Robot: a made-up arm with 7 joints.
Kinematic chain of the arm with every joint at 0, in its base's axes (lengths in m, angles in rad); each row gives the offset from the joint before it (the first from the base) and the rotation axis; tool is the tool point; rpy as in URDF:
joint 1: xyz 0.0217 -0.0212 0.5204 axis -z
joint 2: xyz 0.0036 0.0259 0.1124 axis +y
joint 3: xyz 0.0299 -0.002 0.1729 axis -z
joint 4: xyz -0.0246 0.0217 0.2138 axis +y
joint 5: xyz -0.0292 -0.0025 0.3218 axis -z
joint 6: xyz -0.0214 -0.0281 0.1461 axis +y
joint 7: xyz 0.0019 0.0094 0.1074 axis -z
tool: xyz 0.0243 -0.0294 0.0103 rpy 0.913 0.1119 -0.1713
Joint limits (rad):
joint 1: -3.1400..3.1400
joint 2: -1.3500..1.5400
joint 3: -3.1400..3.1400
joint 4: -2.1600..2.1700
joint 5: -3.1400..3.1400
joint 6: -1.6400..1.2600
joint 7: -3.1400..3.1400
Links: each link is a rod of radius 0.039 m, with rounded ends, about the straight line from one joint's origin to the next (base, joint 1, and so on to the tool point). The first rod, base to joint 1, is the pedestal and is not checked.
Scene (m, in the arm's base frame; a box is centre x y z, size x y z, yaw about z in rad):
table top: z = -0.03
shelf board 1: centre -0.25 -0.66 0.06 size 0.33 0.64 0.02 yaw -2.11
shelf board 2: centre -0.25 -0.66 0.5 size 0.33 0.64 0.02 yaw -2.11
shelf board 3: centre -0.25 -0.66 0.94 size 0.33 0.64 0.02 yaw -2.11
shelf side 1: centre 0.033 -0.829 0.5 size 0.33 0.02 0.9 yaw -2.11
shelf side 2: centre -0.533 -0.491 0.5 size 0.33 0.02 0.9 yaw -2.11
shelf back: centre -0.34 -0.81 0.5 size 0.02 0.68 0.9 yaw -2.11
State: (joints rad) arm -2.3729 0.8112 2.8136 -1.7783 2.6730 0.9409 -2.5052
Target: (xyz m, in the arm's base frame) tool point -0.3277 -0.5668 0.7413
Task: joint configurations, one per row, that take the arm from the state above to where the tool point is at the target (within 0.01 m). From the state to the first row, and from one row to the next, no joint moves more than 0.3 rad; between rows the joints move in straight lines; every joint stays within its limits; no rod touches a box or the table.
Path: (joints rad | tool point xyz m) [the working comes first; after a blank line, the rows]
Joints at the target: -3.1400 0.5534 2.0076 -1.6344 2.5926 0.8942 -2.5172
Straight joint move there: touches shelf side 2.

1: -2.5263 0.5676 2.6943 -1.8546 2.7265 1.0047 -2.3814 | -0.5263 0.0357 0.5043
2: -2.6797 0.3241 2.5750 -1.9310 2.7799 1.0685 -2.2576 | -0.4965 -0.0998 0.6040
3: -2.8332 0.0805 2.4557 -2.0073 2.8334 1.1324 -2.1338 | -0.4178 -0.2164 0.6771
4: -2.9866 -0.1631 2.3364 -2.0837 2.8869 1.1962 -2.0101 | -0.3089 -0.2979 0.7219
5: -3.1400 -0.4066 2.2171 -2.1600 2.9403 1.2600 -1.8863 | -0.1913 -0.3388 0.7413
6: -3.1400 -0.1666 2.1647 -2.0286 2.8534 1.1685 -2.0440 | -0.2150 -0.4066 0.7367
7: -3.1400 0.0734 2.1124 -1.8972 2.7665 1.0771 -2.2017 | -0.2416 -0.4695 0.7375
8: -3.1400 0.3134 2.0600 -1.7658 2.6796 0.9856 -2.3594 | -0.2776 -0.5240 0.7413
9: -3.1400 0.5534 2.0076 -1.6344 2.5926 0.8942 -2.5172 | -0.3277 -0.5668 0.7413

